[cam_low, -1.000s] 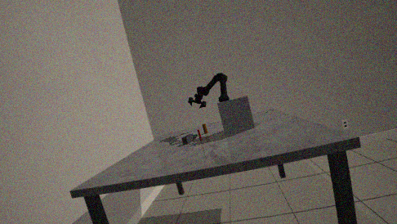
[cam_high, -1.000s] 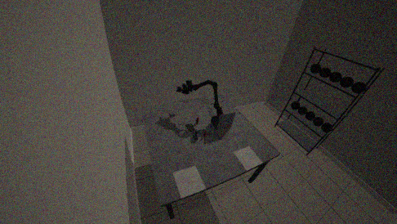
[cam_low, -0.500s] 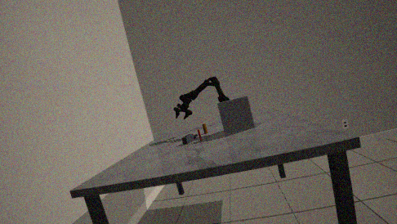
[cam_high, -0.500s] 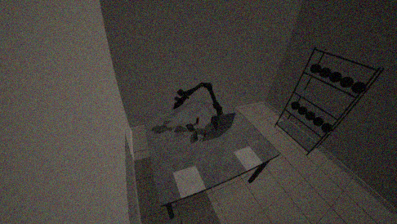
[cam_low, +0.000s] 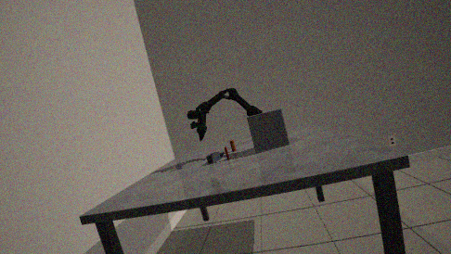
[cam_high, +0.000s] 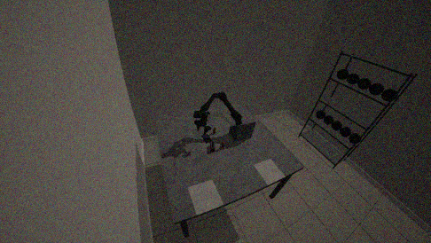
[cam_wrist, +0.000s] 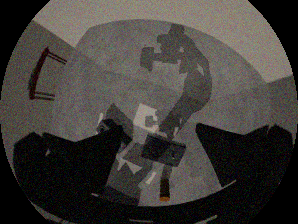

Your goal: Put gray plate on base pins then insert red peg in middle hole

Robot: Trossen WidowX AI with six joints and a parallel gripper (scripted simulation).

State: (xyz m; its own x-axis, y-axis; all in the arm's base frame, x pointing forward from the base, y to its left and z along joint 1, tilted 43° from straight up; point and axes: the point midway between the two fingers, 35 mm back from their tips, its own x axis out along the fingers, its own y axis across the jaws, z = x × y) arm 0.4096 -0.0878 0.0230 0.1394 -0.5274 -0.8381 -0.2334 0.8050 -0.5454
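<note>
Now: the gray plate 80 mm behind my gripper tip, 120 mm to the left of it and 100 mm below it. From my gripper tip the other things lie so: red peg (170 mm behind, 160 mm to the left, 100 mm below); small orange piece (210 mm behind, 70 mm to the right, 100 mm below).
</note>
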